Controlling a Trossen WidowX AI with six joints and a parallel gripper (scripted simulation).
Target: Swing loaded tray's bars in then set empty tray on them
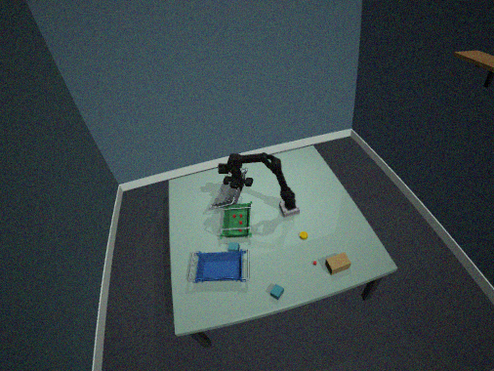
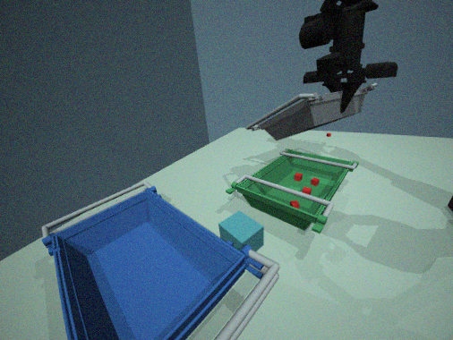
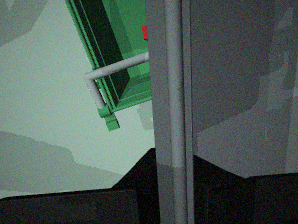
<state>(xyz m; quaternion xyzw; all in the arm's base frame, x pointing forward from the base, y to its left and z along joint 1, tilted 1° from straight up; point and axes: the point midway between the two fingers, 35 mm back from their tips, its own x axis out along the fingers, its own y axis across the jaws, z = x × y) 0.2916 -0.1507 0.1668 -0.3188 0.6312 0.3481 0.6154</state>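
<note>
Right now my gripper tip is 70 mm short of the grey tray and 40 mm to the left of it. From my gripper tip the other things lie so: brown box: 660 mm to the left, 360 mm behind, 150 mm below; yellow block: 380 mm to the left, 280 mm behind, 170 mm below.
</note>
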